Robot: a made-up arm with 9 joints. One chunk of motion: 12 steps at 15 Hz.
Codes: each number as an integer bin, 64 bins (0 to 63) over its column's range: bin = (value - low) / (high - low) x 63, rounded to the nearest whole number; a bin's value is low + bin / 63 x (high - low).
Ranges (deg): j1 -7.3..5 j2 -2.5..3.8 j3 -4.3..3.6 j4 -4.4..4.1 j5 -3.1..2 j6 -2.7..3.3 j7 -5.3..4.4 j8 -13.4..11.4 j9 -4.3..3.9
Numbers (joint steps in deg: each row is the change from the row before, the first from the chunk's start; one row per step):
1: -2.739 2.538 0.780 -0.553 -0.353 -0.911 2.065 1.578 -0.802
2: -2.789 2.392 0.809 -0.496 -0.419 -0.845 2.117 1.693 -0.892
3: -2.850 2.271 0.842 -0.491 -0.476 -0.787 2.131 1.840 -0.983
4: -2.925 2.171 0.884 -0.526 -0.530 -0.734 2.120 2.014 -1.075
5: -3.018 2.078 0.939 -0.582 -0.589 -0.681 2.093 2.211 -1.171
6: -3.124 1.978 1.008 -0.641 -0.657 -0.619 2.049 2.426 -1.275
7: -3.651 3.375 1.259 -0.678 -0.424 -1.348 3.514 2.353 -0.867
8: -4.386 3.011 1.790 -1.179 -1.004 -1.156 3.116 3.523 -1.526
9: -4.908 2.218 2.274 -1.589 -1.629 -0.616 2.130 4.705 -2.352
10: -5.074 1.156 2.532 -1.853 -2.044 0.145 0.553 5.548 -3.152
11: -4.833 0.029 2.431 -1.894 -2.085 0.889 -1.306 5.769 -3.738
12: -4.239 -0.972 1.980 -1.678 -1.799 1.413 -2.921 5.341 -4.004
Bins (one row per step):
1: 23 50 41 29 34 19 48 38 27
2: 23 49 41 29 33 19 48 38 26
3: 23 48 41 29 32 20 48 39 25
4: 22 47 41 29 32 21 48 39 25
5: 22 46 42 28 31 21 48 40 24
6: 21 45 42 28 30 22 48 40 23
7: 19 59 44 28 33 14 57 40 26
8: 15 55 49 24 26 16 55 43 21
9: 12 47 52 21 18 22 48 46 15
10: 11 37 54 19 13 30 38 48 9
11: 13 25 54 19 13 38 26 49 4
12: 16 15 50 20 16 43 15 48 2

